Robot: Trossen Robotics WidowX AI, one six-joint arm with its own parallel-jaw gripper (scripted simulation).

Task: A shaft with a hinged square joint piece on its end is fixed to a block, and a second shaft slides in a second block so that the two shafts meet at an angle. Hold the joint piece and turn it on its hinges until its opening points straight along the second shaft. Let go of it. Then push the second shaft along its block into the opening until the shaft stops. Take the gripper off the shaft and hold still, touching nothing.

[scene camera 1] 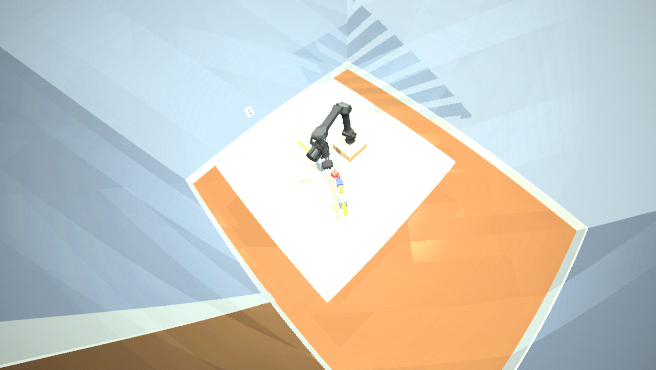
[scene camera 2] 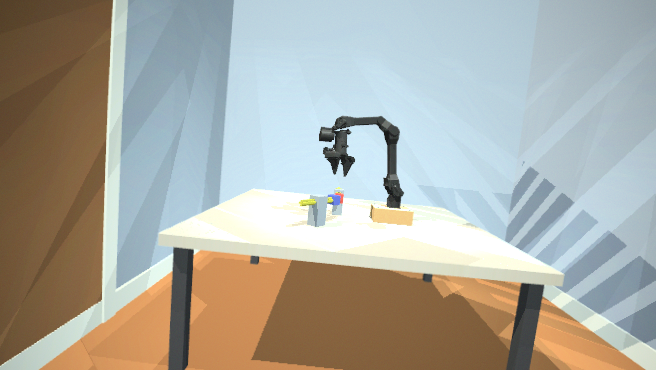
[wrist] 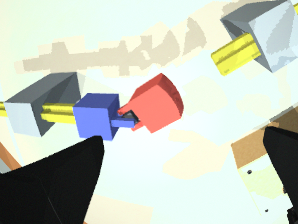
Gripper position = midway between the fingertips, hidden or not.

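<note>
I can see a joint piece point(wrist: 157, 103) here. My gripper point(wrist: 188, 140) is open and holds nothing.
</note>
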